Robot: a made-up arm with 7 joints.
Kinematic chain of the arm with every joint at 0, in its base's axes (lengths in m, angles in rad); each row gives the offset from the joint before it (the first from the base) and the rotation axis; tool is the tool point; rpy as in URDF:
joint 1: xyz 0 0 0.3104 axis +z
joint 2: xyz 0 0 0 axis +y
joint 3: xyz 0 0 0.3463 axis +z
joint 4: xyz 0.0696 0 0 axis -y
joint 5: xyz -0.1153 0 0.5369 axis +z
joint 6: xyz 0 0 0 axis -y
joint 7: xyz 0.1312 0 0 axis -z
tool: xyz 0 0 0 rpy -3.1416 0 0
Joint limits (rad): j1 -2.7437..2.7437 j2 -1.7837..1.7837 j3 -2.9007..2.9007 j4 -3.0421..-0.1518 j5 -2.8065..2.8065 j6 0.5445..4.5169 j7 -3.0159..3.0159
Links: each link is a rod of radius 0.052 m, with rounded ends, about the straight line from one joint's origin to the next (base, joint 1, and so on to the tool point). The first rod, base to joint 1, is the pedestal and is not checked.
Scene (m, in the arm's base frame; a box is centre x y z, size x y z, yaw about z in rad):
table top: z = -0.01
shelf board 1: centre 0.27 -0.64 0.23 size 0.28 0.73 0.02 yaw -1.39
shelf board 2: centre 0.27 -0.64 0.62 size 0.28 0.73 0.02 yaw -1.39
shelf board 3: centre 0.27 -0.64 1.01 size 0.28 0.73 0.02 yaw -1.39
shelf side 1: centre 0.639 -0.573 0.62 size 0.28 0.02 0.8 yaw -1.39
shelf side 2: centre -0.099 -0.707 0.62 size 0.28 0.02 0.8 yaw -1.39
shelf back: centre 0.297 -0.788 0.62 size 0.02 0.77 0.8 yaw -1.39
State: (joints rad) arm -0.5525 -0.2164 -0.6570 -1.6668 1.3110 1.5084 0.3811
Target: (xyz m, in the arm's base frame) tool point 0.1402 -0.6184 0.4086
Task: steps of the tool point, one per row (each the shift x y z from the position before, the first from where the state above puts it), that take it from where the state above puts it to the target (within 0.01 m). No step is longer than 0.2 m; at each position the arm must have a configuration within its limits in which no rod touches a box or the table.
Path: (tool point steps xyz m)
1: -0.0271 0.0792 0.0060
2: -0.0152 0.0950 0.0023
3: -0.0086 0.1043 -0.0083
4: -0.0148 -0.0445 -0.1437
5: -0.0171 -0.0060 -0.1422
6: -0.0066 0.0302 -0.1294
7: -0.0089 -0.0819 0.0010
8: 0.0125 -0.0799 -0.0006
9: 0.0392 -0.0723 -0.0003

